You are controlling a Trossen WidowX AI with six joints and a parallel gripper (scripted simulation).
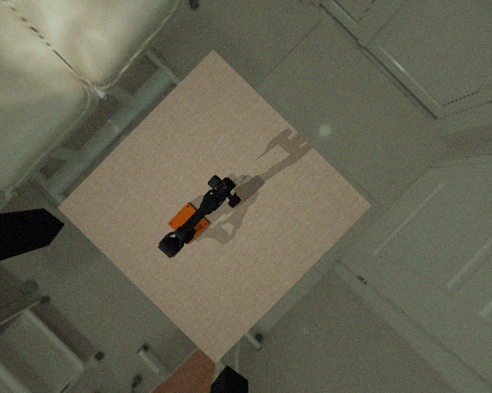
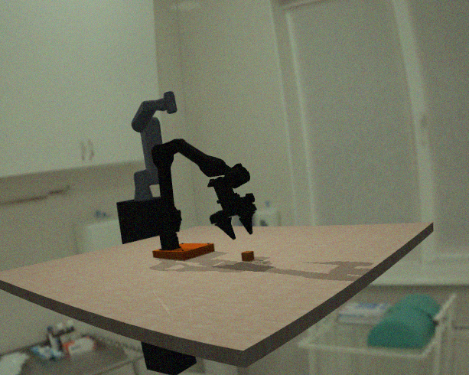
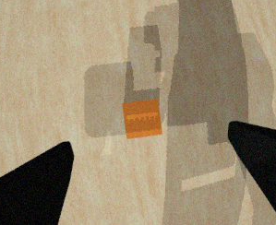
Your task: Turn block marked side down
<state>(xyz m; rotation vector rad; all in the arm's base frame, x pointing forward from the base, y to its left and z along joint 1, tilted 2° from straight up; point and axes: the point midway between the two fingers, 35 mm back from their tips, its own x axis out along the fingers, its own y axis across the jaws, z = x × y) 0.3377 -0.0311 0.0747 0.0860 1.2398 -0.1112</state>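
My gripper tip is 70 mm above the block.
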